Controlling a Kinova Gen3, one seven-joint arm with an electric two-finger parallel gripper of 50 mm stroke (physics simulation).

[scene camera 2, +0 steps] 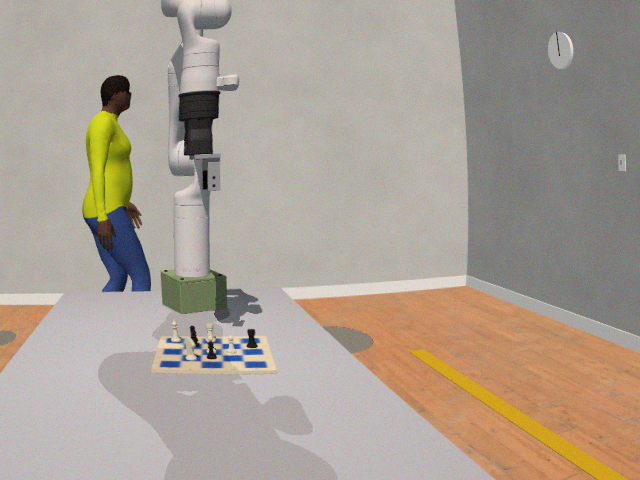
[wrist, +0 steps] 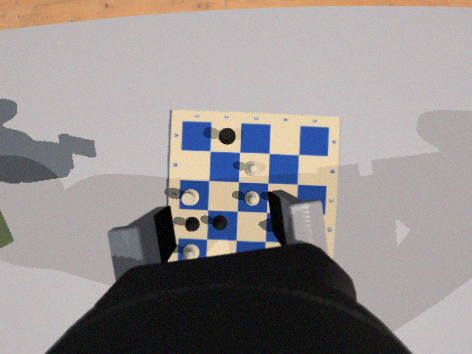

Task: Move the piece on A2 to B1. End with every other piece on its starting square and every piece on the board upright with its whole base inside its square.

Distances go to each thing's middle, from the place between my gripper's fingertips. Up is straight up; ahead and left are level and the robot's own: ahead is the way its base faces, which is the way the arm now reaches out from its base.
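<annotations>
I find the chessboard [wrist: 299, 154] 290 mm below my hand, 30 mm ahead of it and 10 mm to the right of it.
</annotations>
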